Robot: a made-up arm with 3 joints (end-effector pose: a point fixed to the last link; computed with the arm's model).
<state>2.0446 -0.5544 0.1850</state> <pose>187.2 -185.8 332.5 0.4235 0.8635 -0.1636 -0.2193</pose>
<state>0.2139 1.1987 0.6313</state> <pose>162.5 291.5 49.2 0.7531 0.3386 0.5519 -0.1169</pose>
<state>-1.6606 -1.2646 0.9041</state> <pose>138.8 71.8 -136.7 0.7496 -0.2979 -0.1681 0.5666</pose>
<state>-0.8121 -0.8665 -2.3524</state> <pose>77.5 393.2 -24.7 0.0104 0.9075 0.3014 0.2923</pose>
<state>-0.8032 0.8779 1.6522</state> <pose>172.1 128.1 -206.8 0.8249 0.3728 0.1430 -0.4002</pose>
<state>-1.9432 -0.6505 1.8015</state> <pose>217.1 -97.4 -197.2 0.9452 -0.0671 0.0949 0.3051</pose>
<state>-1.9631 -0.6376 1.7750</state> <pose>218.4 -105.3 -192.2 0.9454 -0.0892 0.0921 0.2996</pose>
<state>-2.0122 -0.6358 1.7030</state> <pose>219.3 -120.5 -180.1 0.9386 -0.1463 0.0884 0.2998</pose>
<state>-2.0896 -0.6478 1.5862</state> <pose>219.2 -140.1 -160.7 0.9181 -0.2361 0.0840 0.3070</pose>
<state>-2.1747 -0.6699 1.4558</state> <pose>217.6 -156.9 -139.2 0.8841 -0.3322 0.0796 0.3189</pose>
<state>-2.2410 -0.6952 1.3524</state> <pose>214.9 -166.8 -123.2 0.8489 -0.4041 0.0763 0.3320</pose>
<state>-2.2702 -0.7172 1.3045</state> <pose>212.6 -169.5 -116.9 0.8293 -0.4348 0.0754 0.3428</pose>
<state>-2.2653 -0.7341 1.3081</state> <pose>211.3 -166.9 -119.2 0.8285 -0.4299 0.0769 0.3505</pose>
